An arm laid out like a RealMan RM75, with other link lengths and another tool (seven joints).
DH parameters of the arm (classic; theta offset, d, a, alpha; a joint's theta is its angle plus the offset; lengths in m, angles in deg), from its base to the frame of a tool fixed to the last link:
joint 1: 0 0.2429 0 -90
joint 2: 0 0 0 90
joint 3: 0 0.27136 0 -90
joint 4: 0 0 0 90
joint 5: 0 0.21 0 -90
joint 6: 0 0 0 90
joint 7: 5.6 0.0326 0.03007 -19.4
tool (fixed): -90 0.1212 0 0
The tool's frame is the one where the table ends.
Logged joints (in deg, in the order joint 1, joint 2, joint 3, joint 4, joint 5, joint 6, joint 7), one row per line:
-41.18, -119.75, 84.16, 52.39, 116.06, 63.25, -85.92
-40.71, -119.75, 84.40, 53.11, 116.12, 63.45, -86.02
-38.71, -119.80, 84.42, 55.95, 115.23, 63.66, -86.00
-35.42, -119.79, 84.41, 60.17, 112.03, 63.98, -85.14
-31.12, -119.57, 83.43, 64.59, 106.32, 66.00, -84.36
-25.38, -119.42, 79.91, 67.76, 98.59, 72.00, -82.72
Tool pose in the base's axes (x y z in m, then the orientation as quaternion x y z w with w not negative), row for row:
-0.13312, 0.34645, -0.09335, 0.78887, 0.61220, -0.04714, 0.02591
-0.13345, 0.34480, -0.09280, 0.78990, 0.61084, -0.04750, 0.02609
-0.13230, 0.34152, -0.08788, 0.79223, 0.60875, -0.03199, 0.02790
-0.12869, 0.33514, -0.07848, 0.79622, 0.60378, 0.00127, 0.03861
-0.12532, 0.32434, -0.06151, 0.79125, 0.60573, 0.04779, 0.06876
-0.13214, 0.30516, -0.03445, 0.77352, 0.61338, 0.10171, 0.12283
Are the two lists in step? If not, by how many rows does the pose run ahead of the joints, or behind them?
They are in step.
